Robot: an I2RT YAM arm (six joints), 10 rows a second.
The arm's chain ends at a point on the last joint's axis. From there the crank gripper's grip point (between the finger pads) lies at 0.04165 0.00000 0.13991 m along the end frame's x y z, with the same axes.
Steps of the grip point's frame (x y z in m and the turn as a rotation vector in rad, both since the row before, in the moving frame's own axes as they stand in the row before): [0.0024, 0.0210, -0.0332, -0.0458, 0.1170, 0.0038]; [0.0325, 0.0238, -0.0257, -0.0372, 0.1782, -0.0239]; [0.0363, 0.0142, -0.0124, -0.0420, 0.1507, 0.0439]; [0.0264, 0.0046, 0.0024, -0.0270, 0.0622, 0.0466]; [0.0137, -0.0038, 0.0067, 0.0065, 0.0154, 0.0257]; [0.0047, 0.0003, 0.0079, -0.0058, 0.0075, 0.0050]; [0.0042, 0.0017, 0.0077, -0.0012, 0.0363, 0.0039]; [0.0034, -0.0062, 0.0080, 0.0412, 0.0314, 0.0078]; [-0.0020, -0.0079, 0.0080, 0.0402, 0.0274, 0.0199]
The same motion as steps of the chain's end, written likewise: [-0.0136, 0.0145, -0.0272, -0.0458, 0.1170, 0.0038]; [0.0083, 0.0200, -0.0160, -0.0372, 0.1782, -0.0239]; [0.0159, 0.0062, -0.0044, -0.0420, 0.1507, 0.0439]; [0.0179, -0.0013, 0.0053, -0.0270, 0.0622, 0.0466]; [0.0116, -0.0040, 0.0074, 0.0065, 0.0154, 0.0257]; [0.0037, -0.0007, 0.0082, -0.0058, 0.0075, 0.0050]; [-0.0008, 0.0014, 0.0093, -0.0012, 0.0363, 0.0039]; [-0.0010, -0.0008, 0.0095, 0.0412, 0.0314, 0.0078]; [-0.0059, -0.0032, 0.0093, 0.0402, 0.0274, 0.0199]
